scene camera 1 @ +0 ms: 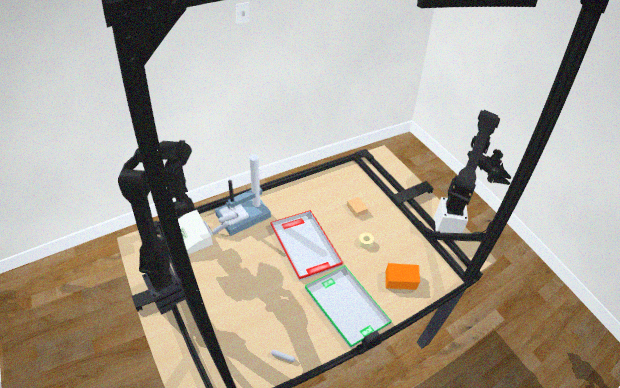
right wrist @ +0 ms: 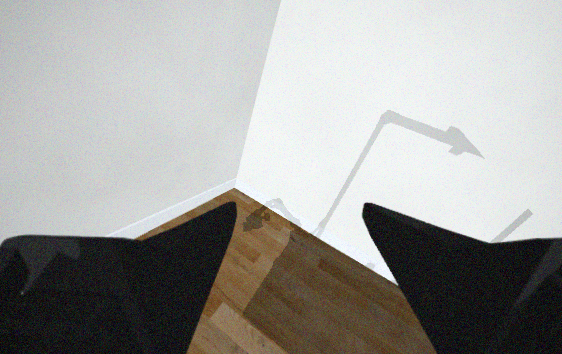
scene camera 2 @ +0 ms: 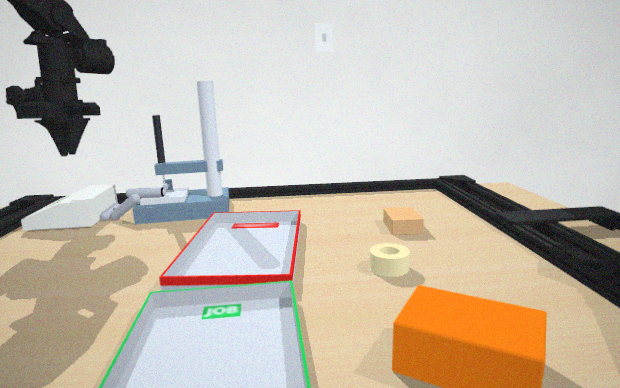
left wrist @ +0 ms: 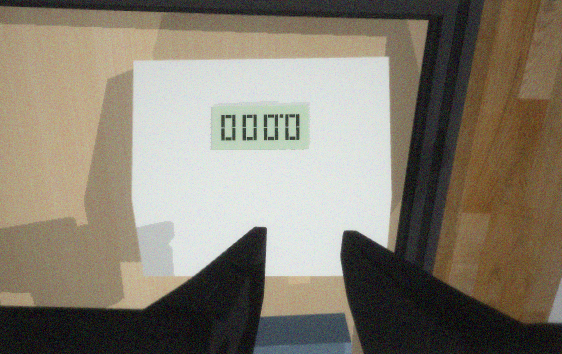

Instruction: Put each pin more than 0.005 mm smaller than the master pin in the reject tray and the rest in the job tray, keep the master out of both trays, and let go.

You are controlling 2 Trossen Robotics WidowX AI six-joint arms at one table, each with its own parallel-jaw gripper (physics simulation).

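Frame: origin at the left arm's base, x ahead, y left, z up, level; centimetres.
Seen in the pictures: left gripper, fingertip midpoint: [scene camera 2: 68, 155] [left wrist: 304, 241]; right gripper, fingertip midpoint: [scene camera 1: 510, 181] [right wrist: 299, 208]; left arm's base, origin of the base link: [scene camera 1: 160, 280]; right arm's base, origin of the base link: [scene camera 1: 454, 208].
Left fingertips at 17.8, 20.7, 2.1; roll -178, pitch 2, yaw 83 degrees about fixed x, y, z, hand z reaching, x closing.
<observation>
Pixels of each thing's top centre, then the offset from my left fingertips to it, as dx, dy, dz. "*": a spot on its surface instead.
- digital display box, surface spot: [left wrist: 260, 195] * +0.9, -2.1, -7.2
- grey pin, middle of its top: [scene camera 2: 145, 187] [scene camera 1: 228, 215] +14.6, -5.1, -6.3
- second pin, middle of its top: [scene camera 2: 123, 193] [scene camera 1: 219, 223] +10.7, -5.7, -7.1
- red-rimmed reject tray, middle of its top: [scene camera 2: 244, 237] [scene camera 1: 305, 241] +32.5, -26.7, -10.1
- green-rimmed job tray, middle of its top: [scene camera 2: 207, 360] [scene camera 1: 348, 303] +29.1, -54.3, -10.1
- orange block, middle of its top: [scene camera 2: 471, 316] [scene camera 1: 404, 272] +50.2, -57.1, -7.5
- pale yellow ring, middle of its top: [scene camera 2: 389, 250] [scene camera 1: 366, 238] +50.8, -37.5, -9.7
- small tan block, middle of its top: [scene camera 2: 402, 213] [scene camera 1: 357, 204] +58.6, -23.2, -9.7
- gauge's tall column, middle of its top: [scene camera 2: 204, 81] [scene camera 1: 253, 157] +27.3, -3.1, +12.8
The digital display box [scene camera 1: 201, 239] [scene camera 2: 75, 210] [left wrist: 260, 195] shows zeros, seen upside down in the left wrist view. My left gripper [scene camera 2: 69, 153] [left wrist: 304, 241] is partly open and empty, high above the box. Beside it, a grey pin [scene camera 1: 231, 218] [scene camera 2: 145, 192] lies on the gauge stand [scene camera 1: 252, 220] [scene camera 2: 180, 211]. A second pin [scene camera 2: 124, 207] leans against the stand; part of a third [scene camera 2: 106, 216] shows by the box. A pin [scene camera 1: 283, 356] lies near the front edge. The red-rimmed reject tray [scene camera 1: 300, 237] [scene camera 2: 225, 280] and green-rimmed job tray [scene camera 1: 345, 305] [scene camera 2: 215, 350] hold no pins. My right gripper [scene camera 1: 506, 179] [right wrist: 299, 208] is open and empty.
An orange block [scene camera 1: 402, 276] [scene camera 2: 470, 330], a pale yellow ring [scene camera 1: 366, 246] [scene camera 2: 390, 266] and a small tan block [scene camera 1: 357, 206] [scene camera 2: 403, 221] stand right of the trays. The gauge's tall column [scene camera 1: 255, 180] [scene camera 2: 209, 135] rises behind its base. Black frame rails border the table.
</observation>
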